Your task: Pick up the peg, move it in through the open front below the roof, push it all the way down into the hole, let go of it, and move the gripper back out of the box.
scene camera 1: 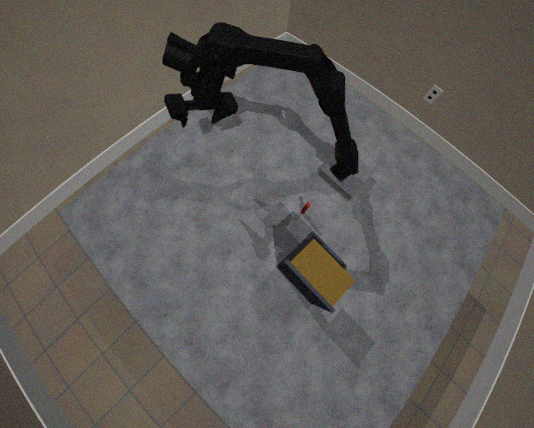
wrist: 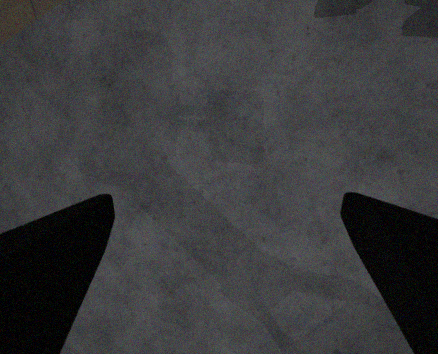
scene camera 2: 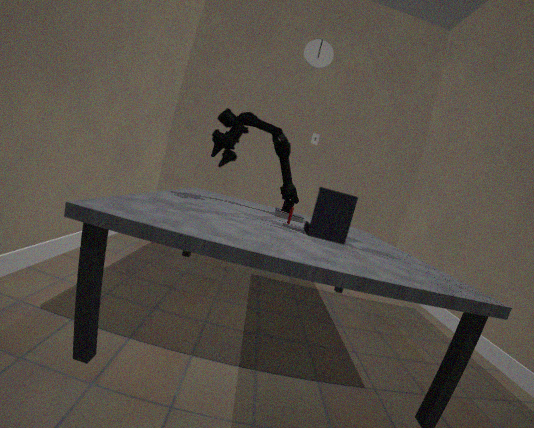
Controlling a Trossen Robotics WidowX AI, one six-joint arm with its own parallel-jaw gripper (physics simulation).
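Frame: origin at the arm's base, x left, y ahead, z down, level; centimetres.
Where they show: gripper, fingertip midpoint: (scene camera 1: 198,124) (wrist: 229,204) (scene camera 2: 215,161); arm's base at its link origin: (scene camera 1: 340,171) (scene camera 2: 286,211).
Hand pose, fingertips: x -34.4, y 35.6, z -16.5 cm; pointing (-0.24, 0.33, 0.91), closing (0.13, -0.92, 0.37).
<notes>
Each offset is from my fingertips to the top centre of the thing. "*": to the spot under its first point. Level surfaces: height alone.
A thin red peg {dz +11.8, dx +37.4, dy -14.5 cm} (scene camera 1: 305,208) (scene camera 2: 290,216) stands upright on the table between the arm's base and the box. The box has a yellow roof {dz -0.4, dx +53.6, dy -4.1 cm} (scene camera 1: 322,272) and dark walls; its dark side panel {* dz +9.4, dx +54.1, dy +4.4 cm} (scene camera 2: 332,215) shows in scene camera 2. The hole and the inside of the box are hidden. My gripper (scene camera 1: 198,123) (scene camera 2: 216,161) (wrist: 229,204) is open and empty, high above the table and well to the left of the peg and the box in both scene views. The peg does not show in the wrist view.
The arm's base stands on the table {dz +19.8 cm} (scene camera 1: 175,280) (scene camera 2: 200,227) close behind the peg, with a low grey bar (scene camera 1: 335,183) beside it. Shadows of the arm and box lie across the table. Walls stand behind the table.
</notes>
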